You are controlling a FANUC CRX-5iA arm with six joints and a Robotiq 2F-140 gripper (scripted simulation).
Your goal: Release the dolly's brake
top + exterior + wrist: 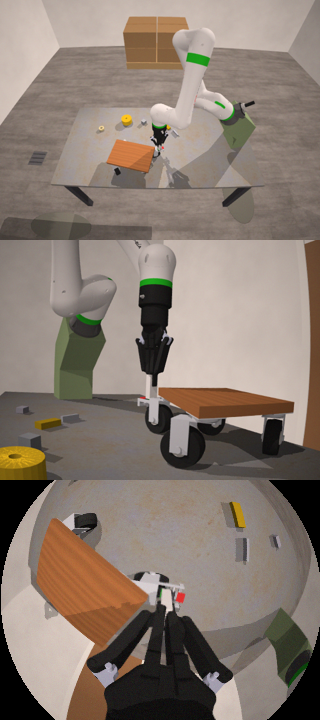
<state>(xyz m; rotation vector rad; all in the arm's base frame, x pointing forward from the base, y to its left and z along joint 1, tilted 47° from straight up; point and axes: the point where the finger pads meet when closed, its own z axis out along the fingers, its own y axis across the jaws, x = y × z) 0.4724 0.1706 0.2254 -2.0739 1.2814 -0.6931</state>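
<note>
Now: the brake pedal 10 mm behind my hand, 10 mm to the right of it and 40 mm below it. Round my hand: grey bar 90 mm behind, 240 mm to the right, 120 mm below; yellow block 290 mm to the right, 120 mm below; grey cube 210 mm ahead, 280 mm to the right, 110 mm below.
</note>
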